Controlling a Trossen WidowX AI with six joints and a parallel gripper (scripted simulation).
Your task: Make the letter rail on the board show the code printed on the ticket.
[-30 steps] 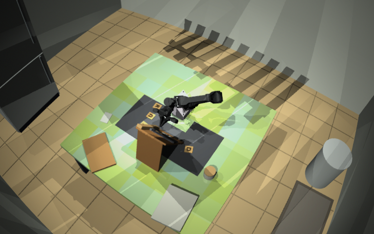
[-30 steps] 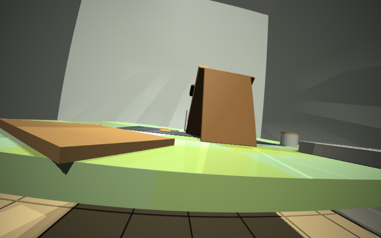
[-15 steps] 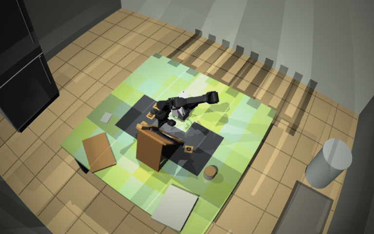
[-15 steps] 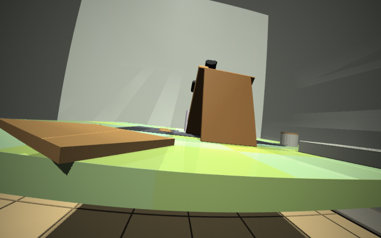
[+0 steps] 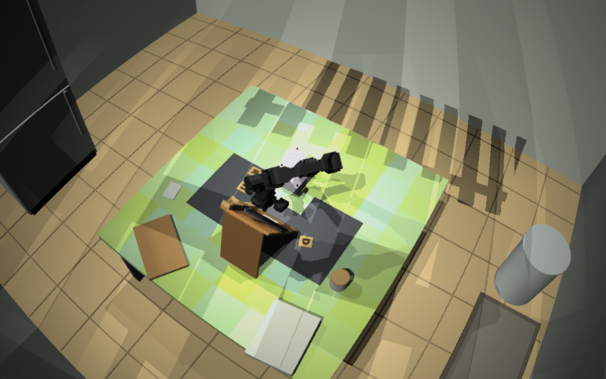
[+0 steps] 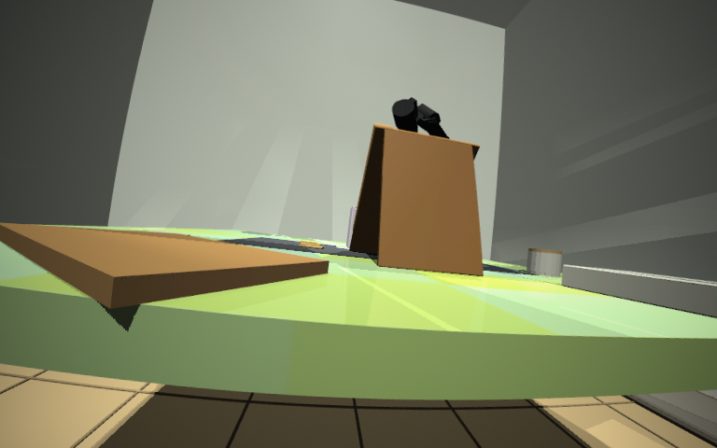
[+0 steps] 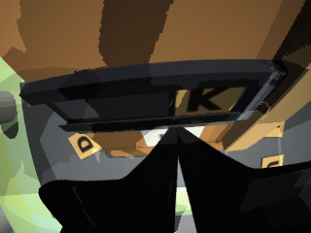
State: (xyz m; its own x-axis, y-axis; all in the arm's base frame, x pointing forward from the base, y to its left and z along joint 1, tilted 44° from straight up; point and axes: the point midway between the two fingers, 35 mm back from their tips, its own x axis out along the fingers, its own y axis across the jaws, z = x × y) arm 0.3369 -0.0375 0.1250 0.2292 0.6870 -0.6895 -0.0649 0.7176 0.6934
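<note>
Now: gripper tip 100 mm above the white ticket, 30 mm past it and 10 mm to the left of it. The rest, counted from my gripper tip: dark mat (180 mm below, 140 mm behind, 50 mm to the right); flat wooden slab (370 mm ahead, 340 mm to the right, 170 mm below); card (530 mm to the right, 180 mm below, 100 mm ahead).
</note>
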